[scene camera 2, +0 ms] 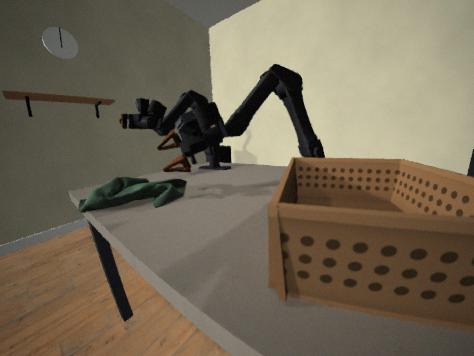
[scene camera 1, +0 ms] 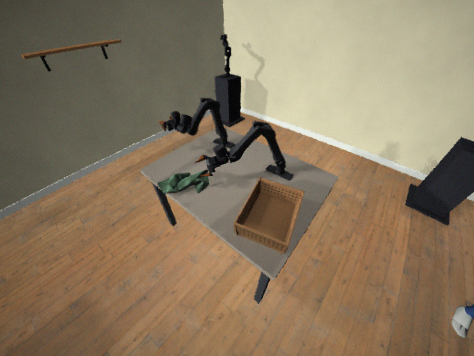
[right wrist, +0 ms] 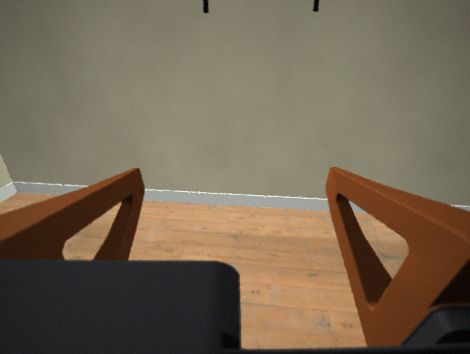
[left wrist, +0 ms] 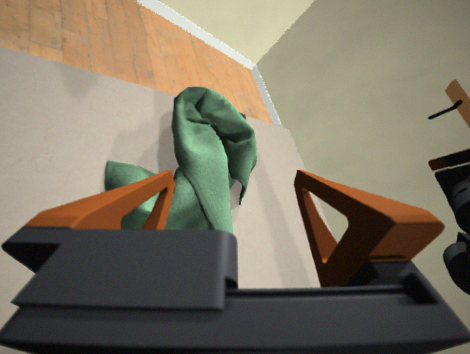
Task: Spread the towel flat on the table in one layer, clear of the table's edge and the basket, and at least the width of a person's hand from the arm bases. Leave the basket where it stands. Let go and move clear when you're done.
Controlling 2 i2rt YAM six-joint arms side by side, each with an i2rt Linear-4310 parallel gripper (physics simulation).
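The green towel lies crumpled in folds near a table corner, at the left in both scene views; its left end reaches the table's edge in scene camera 2. My left gripper is open and empty, above the table on the arm-base side of the towel; in its wrist view the left finger overlaps the towel. My right gripper is open and empty, raised high and away from the towel. The brown basket stands upright, right of the towel.
The grey table carries both arm bases along its far side in scene camera 1. The left arm base is close behind the basket. A wooden rail is on the wall.
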